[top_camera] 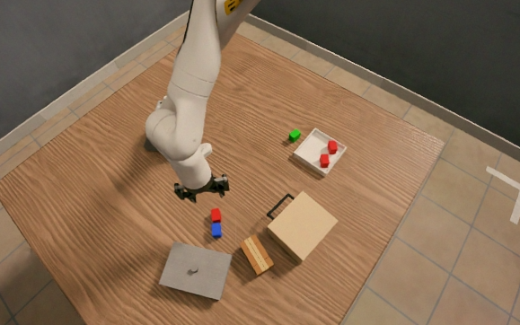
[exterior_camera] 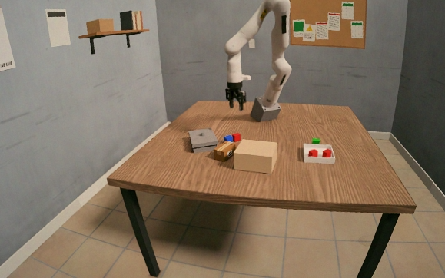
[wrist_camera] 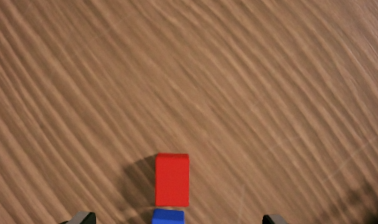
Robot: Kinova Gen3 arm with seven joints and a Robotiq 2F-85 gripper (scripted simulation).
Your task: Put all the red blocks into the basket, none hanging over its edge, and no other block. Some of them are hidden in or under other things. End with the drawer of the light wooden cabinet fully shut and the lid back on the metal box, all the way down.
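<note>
My hand is 17 cm above the blue block, 4 cm short of it and 3 cm to the left of it. The rest, counted from my hand: grey lid: 15 cm to the right, 14 cm below, 12 cm ahead; then grey metal box: 16 cm below, 15 cm to the right, 12 cm ahead; then brown cardboard box: 19 cm ahead, 15 cm below, 3 cm to the left.
</note>
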